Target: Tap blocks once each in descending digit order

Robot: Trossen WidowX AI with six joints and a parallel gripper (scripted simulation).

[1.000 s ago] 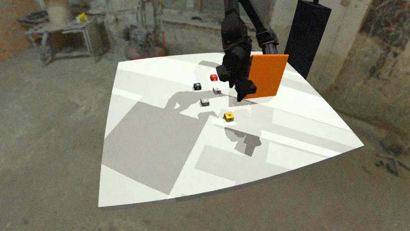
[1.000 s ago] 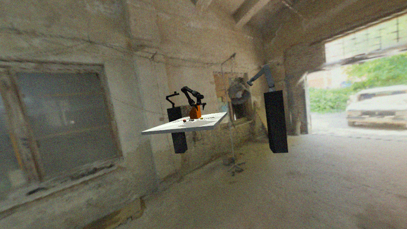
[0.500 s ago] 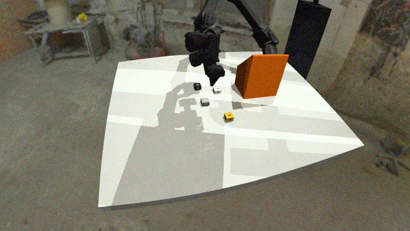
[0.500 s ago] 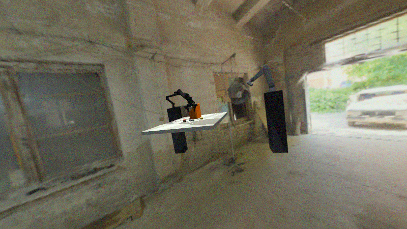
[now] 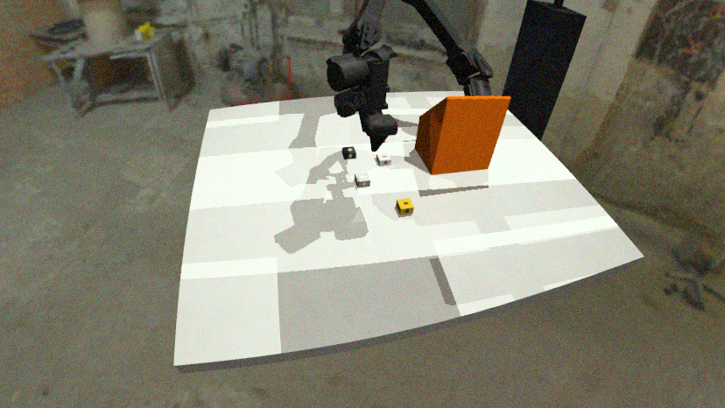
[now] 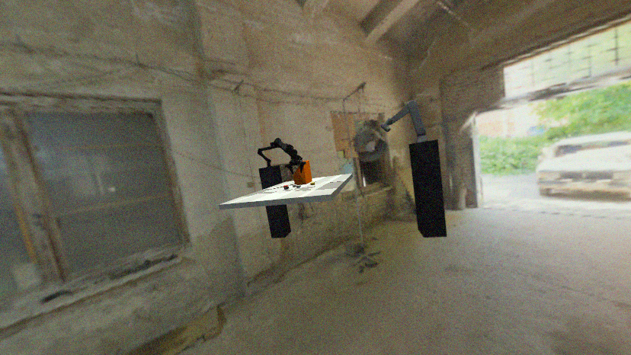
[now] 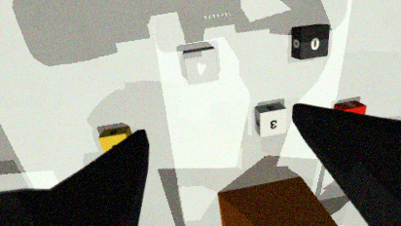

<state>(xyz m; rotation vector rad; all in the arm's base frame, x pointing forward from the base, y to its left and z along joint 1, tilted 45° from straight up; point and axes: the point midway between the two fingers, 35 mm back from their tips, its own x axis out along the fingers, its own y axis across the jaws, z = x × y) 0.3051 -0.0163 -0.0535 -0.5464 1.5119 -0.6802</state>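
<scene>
Now: gripper tip 18 cm to the left of the red block, 11 cm above it and 9 cm past it. Round my gripper tip: white block: 11 cm below, 7 cm to the right, 7 cm behind; then grey block: 11 cm below, 1 cm ahead; then black block: 12 cm to the right, 11 cm below, 1 cm ahead.
</scene>
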